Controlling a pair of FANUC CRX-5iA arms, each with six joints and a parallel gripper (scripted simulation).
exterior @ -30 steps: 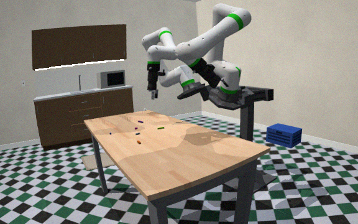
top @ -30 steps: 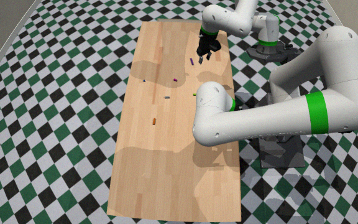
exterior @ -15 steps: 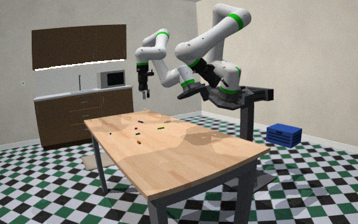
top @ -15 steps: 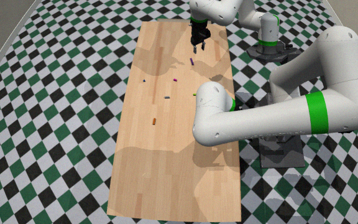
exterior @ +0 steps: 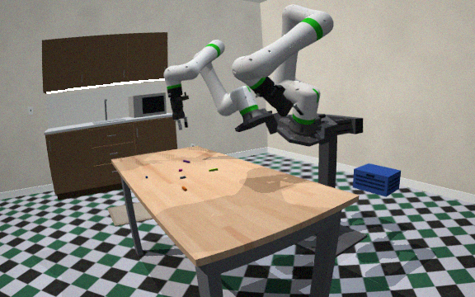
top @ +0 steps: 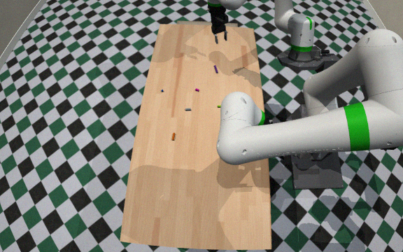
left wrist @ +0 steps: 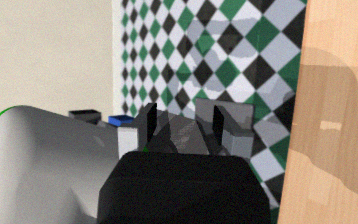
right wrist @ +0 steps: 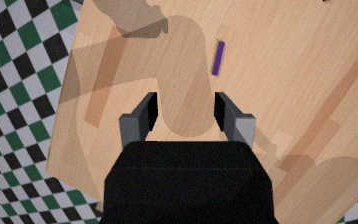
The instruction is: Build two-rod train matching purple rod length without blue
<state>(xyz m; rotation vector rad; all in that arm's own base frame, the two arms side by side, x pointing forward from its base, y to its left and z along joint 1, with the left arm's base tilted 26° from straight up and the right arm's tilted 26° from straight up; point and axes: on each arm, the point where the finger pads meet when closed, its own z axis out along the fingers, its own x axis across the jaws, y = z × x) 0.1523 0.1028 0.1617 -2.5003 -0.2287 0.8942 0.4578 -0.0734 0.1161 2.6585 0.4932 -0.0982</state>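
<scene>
Right now my left hand is 270 mm short of the lime rod, 370 mm to the left of it and 280 mm above it. From my left hand the other things lie so: magenta rod (420 mm ahead, 470 mm to the right, 280 mm below); then orange rod (510 mm ahead, 150 mm to the right, 280 mm below); then grey rod (450 mm ahead, 330 mm to the right, 280 mm below).
</scene>
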